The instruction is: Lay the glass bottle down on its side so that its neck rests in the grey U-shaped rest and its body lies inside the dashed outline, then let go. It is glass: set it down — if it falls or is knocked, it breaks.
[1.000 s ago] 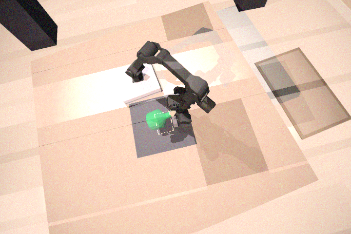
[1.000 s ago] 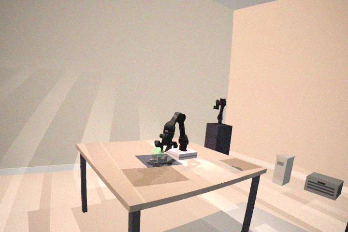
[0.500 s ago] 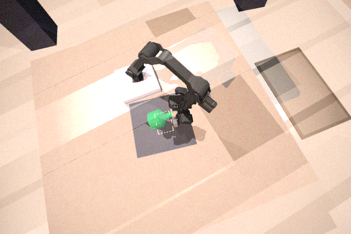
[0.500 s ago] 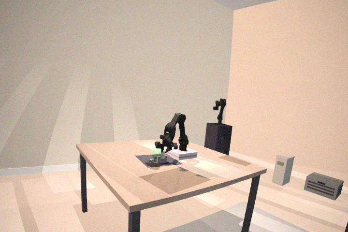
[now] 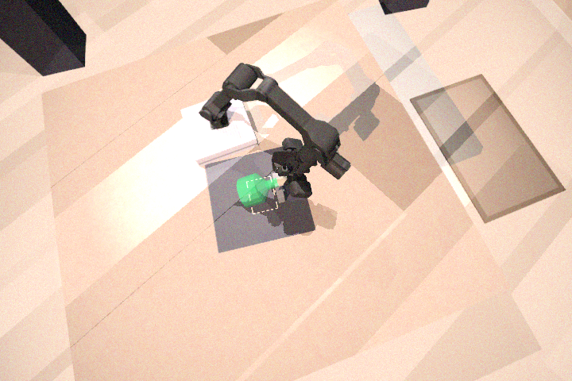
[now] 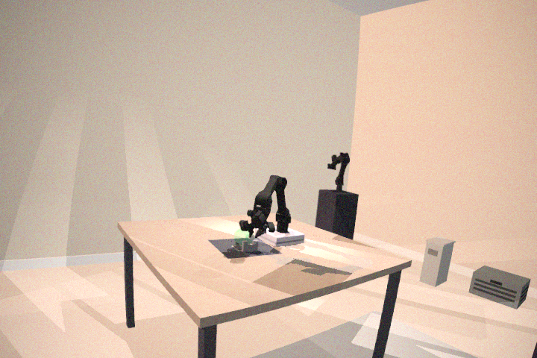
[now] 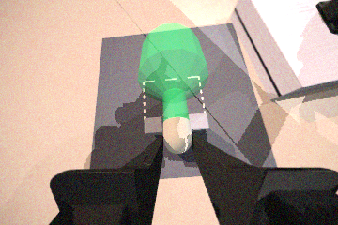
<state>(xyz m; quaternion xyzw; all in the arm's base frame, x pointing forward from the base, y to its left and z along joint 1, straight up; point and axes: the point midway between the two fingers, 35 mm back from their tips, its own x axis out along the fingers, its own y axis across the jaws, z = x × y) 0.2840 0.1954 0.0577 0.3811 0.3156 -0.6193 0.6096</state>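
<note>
The glass bottle is 50 mm to the right of my gripper tip and 10 mm below it. Also, from my gripper tip: grey mat: 100 mm to the right, 80 mm below.
</note>
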